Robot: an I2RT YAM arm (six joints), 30 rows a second.
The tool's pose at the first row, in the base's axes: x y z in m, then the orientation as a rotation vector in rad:
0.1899 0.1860 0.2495 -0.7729 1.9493 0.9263
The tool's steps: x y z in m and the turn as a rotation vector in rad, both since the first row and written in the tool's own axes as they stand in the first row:
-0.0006 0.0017 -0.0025 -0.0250 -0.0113 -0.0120
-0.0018 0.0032 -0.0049 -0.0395 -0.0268 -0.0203
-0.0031 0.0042 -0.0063 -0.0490 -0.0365 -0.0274
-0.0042 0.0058 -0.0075 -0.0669 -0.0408 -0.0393
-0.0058 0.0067 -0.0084 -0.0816 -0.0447 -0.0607
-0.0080 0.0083 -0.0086 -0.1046 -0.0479 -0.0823
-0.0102 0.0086 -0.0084 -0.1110 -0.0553 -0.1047
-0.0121 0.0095 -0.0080 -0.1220 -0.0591 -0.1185
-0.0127 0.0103 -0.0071 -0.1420 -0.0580 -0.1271
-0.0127 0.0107 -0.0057 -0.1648 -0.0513 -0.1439
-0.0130 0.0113 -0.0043 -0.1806 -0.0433 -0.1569
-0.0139 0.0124 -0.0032 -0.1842 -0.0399 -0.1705
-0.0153 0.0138 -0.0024 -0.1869 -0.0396 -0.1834
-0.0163 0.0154 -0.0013 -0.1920 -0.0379 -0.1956
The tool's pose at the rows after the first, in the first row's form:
0.1878 0.1850 0.2515 -0.7912 1.9246 0.9475
0.1862 0.1840 0.2540 -0.7976 1.9017 0.9608
0.1855 0.1836 0.2560 -0.8034 1.8861 0.9683
0.1843 0.1837 0.2579 -0.8215 1.8695 0.9804
0.1840 0.1837 0.2599 -0.8464 1.8489 0.9833
0.1837 0.1848 0.2624 -0.8764 1.8255 0.9941
0.1845 0.1855 0.2643 -0.8950 1.8040 0.9883
0.1849 0.1866 0.2661 -0.9107 1.7887 0.9917
0.1849 0.1879 0.2665 -0.9300 1.7770 1.0063
0.1852 0.1893 0.2661 -0.9613 1.7639 1.0175
0.1855 0.1908 0.2660 -0.9864 1.7566 1.0236
0.1855 0.1925 0.2667 -1.0022 1.7499 1.0180
0.1854 0.1941 0.2680 -1.0148 1.7414 1.0125
0.1851 0.1961 0.2690 -1.0291 1.7334 1.0096

